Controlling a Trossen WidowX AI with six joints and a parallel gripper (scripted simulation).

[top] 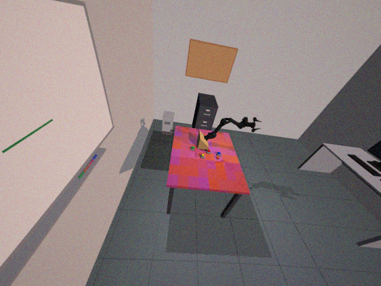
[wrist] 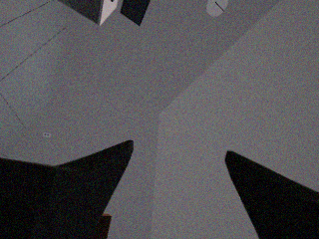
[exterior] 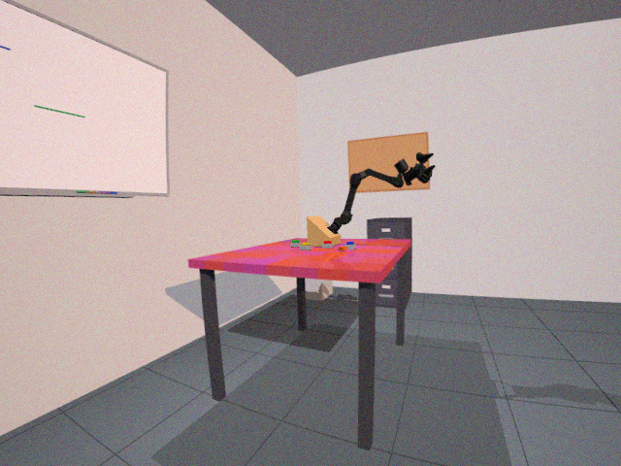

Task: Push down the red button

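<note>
My gripper tip is 580 mm to the left of the red button, 430 mm above it and 90 mm short of it. Round my gripper tip: blue button (440 mm to the right, 430 mm below, 120 mm ahead); then yellow button (670 mm to the right, 430 mm below, 190 mm ahead); then orange block (460 mm to the right, 450 mm below, 180 mm ahead).
</note>
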